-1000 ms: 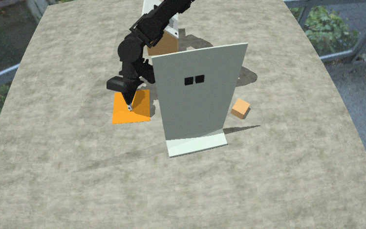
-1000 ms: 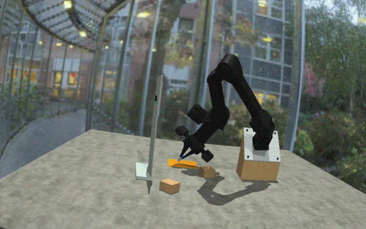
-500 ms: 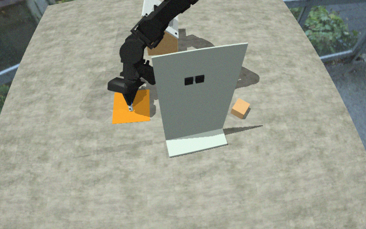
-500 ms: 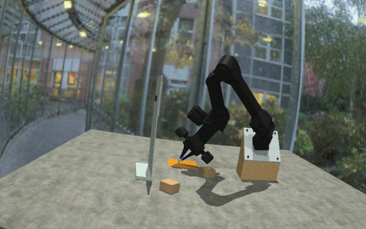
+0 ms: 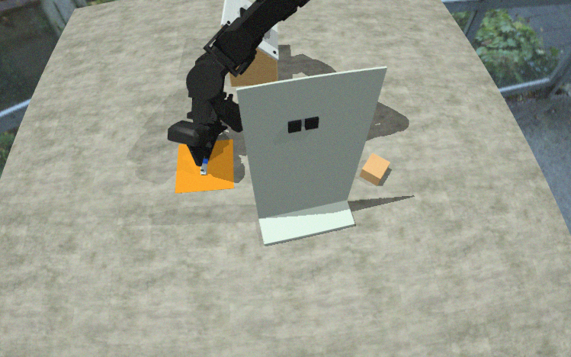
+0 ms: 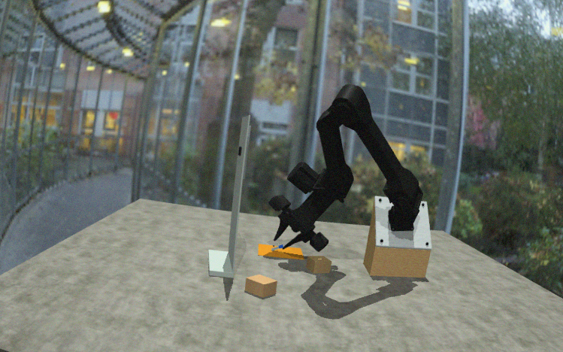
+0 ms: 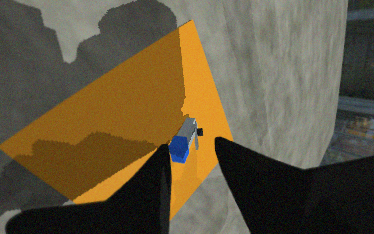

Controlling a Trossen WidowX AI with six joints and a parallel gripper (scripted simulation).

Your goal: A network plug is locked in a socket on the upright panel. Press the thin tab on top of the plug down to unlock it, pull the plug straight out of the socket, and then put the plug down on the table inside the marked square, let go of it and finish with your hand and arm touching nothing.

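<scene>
The network plug lies 10 mm ahead of my gripper tip and 10 mm below it. Also, from my gripper tip: grey-white panel 130 mm ahead, 180 mm to the left, 140 mm above; then orange marked square 10 mm behind, 20 mm below; then thin pale tab 10 mm ahead, 10 mm below.
</scene>
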